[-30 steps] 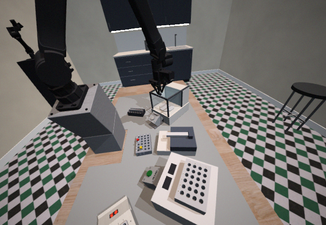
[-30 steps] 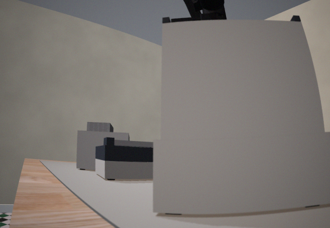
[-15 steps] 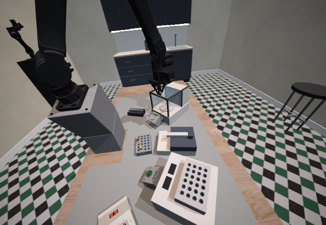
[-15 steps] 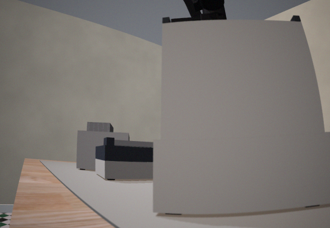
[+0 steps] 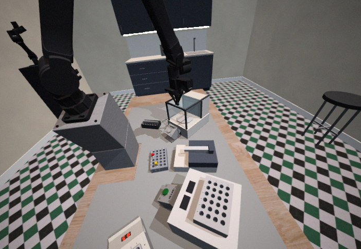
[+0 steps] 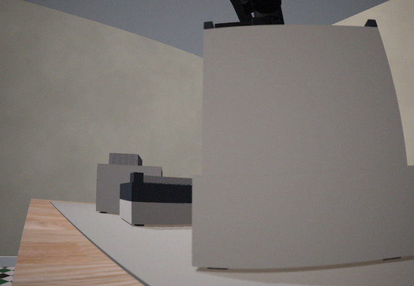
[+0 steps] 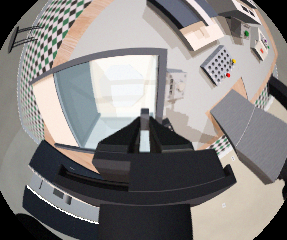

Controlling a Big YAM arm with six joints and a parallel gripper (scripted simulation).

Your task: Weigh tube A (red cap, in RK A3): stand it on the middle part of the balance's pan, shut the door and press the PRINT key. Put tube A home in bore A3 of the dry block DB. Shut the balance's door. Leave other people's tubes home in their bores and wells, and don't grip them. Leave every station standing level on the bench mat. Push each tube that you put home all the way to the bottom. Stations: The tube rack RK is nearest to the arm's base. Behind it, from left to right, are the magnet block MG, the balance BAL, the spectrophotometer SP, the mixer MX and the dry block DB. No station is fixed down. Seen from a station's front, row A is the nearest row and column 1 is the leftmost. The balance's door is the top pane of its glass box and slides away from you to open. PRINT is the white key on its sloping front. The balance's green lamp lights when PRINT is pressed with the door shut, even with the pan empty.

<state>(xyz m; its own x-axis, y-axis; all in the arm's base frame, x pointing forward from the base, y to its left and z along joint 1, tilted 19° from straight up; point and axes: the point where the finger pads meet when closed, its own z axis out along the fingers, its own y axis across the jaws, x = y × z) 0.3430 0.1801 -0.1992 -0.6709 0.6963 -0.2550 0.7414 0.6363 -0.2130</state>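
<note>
Now: the balance door 2 cm ahead of my hand, 2 cm to the left of it and 1 cm below it. Also, from my hand: magnet block (21 cm behind, 10 cm to the left, 20 cm below); spectrophotometer (6 cm ahead, 25 cm to the right, 16 cm below); tube rack (13 cm behind, 23 cm to the right, 21 cm below).
</note>
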